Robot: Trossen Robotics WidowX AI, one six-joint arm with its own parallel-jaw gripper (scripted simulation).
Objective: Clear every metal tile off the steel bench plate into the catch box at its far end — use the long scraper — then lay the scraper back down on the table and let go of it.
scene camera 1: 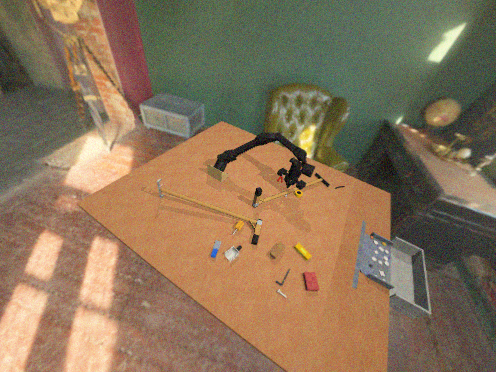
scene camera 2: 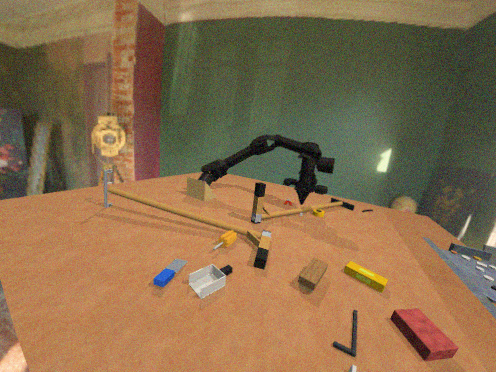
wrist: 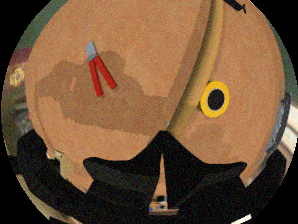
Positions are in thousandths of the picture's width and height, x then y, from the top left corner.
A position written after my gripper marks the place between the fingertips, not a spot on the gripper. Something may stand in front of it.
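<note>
My gripper (wrist: 545,596) shut, holds nothing. Long scraper (scene camera 2: 519,579) visible. Another long scraper (scene camera 2: 529,657) visible.
</note>
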